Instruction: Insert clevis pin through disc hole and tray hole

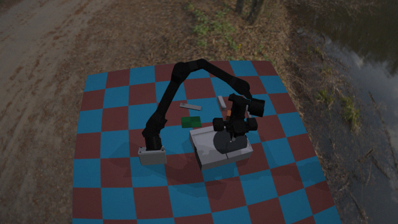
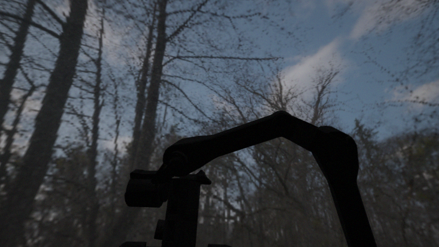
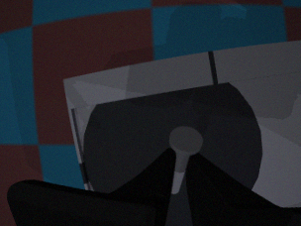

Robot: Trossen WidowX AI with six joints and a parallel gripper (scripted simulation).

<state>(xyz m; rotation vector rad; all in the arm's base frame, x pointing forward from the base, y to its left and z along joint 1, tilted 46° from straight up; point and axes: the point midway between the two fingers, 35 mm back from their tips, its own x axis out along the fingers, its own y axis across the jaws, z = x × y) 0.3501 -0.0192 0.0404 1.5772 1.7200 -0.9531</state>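
The dark round disc is 5 cm below my gripper tip and 2 cm to the left of it. Round my gripper tip: steel tray (6 cm below, 4 cm behind, 2 cm to the left); then flat green piece (18 cm to the left, 16 cm behind, 10 cm below); then steel clevis pin (1 cm to the left).
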